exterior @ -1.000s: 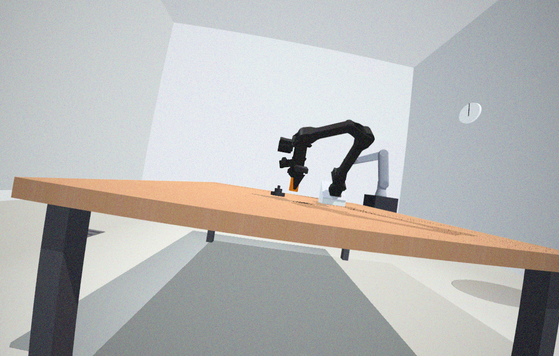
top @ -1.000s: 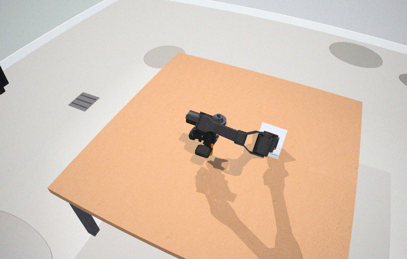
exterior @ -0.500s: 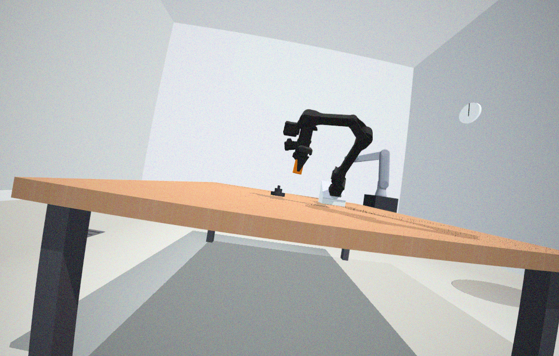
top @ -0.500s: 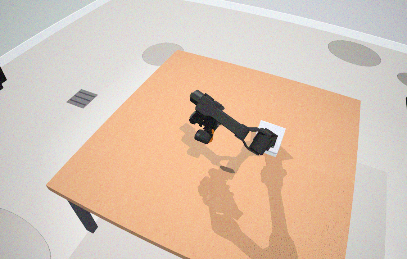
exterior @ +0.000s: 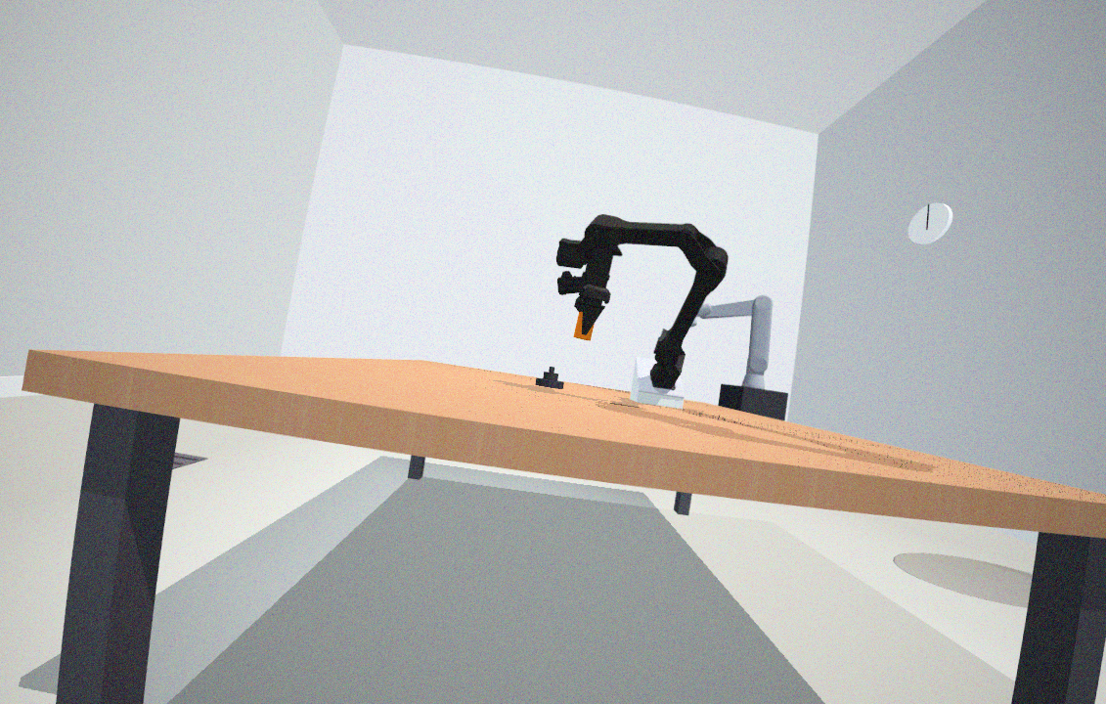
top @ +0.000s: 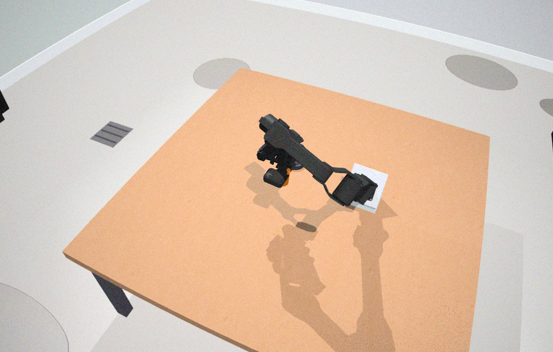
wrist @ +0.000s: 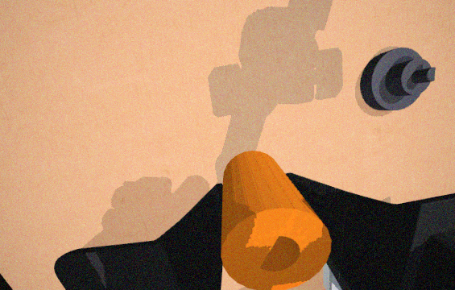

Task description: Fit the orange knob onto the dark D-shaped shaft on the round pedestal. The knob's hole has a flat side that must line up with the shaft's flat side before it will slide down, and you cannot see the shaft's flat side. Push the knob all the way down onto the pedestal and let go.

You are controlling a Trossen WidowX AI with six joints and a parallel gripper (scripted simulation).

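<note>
Right now my gripper tip is 50 mm short of the pedestal, 240 mm to the left of it and 110 mm above it. From my gripper tip the other things lie so: orange knob (20 mm above).
</note>
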